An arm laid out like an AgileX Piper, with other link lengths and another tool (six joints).
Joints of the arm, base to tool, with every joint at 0 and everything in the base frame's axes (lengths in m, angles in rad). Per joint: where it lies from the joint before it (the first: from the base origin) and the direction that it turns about. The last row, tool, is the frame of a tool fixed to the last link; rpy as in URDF.
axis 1: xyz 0 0 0.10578 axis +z
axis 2: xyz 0 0 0 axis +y
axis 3: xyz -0.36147 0 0.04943 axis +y
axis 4: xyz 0.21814 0 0.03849 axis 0.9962 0 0.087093
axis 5: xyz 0 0 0 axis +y
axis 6: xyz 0.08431 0 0.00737 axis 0.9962 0 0.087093
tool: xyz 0.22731 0 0.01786 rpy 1.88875 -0.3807 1.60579
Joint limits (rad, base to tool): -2.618..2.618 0..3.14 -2.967..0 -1.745..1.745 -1.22..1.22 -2.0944..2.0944
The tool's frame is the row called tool.
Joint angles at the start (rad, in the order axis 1, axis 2, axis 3, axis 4, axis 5, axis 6):
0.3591 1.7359 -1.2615 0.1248 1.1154 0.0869
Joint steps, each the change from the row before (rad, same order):
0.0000 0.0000 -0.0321 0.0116 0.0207 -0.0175
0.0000 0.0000 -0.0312 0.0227 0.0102 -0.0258
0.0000 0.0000 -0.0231 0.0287 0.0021 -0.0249
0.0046 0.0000 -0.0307 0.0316 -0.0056 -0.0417
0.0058 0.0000 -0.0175 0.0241 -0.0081 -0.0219
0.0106 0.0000 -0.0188 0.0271 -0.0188 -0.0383
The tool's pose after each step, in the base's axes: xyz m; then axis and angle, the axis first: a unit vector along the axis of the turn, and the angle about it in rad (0 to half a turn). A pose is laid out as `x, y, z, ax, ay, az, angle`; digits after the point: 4 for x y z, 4 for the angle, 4 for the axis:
0.3099, 0.1578, 0.0863, -0.7441, -0.6637, 0.0759, 2.7449
0.3155, 0.1669, 0.0945, -0.7361, -0.6740, 0.0630, 2.7372
0.3202, 0.1773, 0.1015, -0.7287, -0.6831, 0.0485, 2.7248
0.3284, 0.1914, 0.1115, -0.7134, -0.7002, 0.0274, 2.7213
0.3332, 0.2024, 0.1181, -0.7043, -0.7098, 0.0120, 2.7164
0.3401, 0.2168, 0.1264, -0.6877, -0.7260, -0.0086, 2.7198

